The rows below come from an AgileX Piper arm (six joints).
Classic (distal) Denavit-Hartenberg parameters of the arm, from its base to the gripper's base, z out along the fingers. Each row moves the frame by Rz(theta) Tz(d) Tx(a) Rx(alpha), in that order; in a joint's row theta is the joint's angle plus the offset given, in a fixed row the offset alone. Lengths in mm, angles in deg.
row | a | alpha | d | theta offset
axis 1 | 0 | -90 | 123 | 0
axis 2 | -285.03 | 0 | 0 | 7.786
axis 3 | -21.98 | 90 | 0 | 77.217
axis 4 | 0 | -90 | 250.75 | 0
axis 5 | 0 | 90 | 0 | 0
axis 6 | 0 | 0 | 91 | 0
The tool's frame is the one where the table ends.
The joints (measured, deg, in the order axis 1, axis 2, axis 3, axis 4, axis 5, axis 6), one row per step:
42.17, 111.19, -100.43, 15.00, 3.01, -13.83
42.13, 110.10, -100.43, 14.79, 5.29, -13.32
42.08, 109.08, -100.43, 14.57, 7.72, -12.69
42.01, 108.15, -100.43, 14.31, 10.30, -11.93
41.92, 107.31, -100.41, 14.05, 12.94, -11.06
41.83, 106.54, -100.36, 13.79, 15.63, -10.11
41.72, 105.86, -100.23, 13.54, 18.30, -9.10
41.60, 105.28, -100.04, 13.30, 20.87, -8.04
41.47, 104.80, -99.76, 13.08, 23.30, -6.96
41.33, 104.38, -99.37, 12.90, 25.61, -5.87
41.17, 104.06, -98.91, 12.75, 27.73, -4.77
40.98, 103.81, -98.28, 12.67, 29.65, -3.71
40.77, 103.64, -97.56, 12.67, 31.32, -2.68
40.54, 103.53, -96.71, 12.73, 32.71, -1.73
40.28, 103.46, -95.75, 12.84, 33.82, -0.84
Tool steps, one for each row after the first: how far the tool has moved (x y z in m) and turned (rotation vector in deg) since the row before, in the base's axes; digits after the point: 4 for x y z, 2 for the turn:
-0.0041, -0.0030, 0.0056, -0.50, 1.07, 0.48
-0.0040, -0.0030, 0.0047, -0.57, 1.30, 0.47
-0.0038, -0.0030, 0.0037, -0.68, 1.53, 0.43
-0.0036, -0.0030, 0.0027, -0.74, 1.73, 0.36
-0.0035, -0.0029, 0.0018, -0.80, 1.90, 0.31
-0.0032, -0.0029, 0.0007, -0.87, 2.06, 0.22
-0.0028, -0.0028, -0.0003, -0.89, 2.14, 0.13
-0.0025, -0.0026, -0.0014, -0.91, 2.21, 0.03
-0.0023, -0.0026, -0.0023, -0.93, 2.28, -0.06
-0.0018, -0.0025, -0.0032, -0.90, 2.29, -0.17
-0.0015, -0.0025, -0.0043, -0.91, 2.34, -0.27
-0.0011, -0.0024, -0.0051, -0.83, 2.31, -0.37
-0.0008, -0.0023, -0.0058, -0.78, 2.23, -0.44
-0.0005, -0.0024, -0.0063, -0.71, 2.13, -0.52

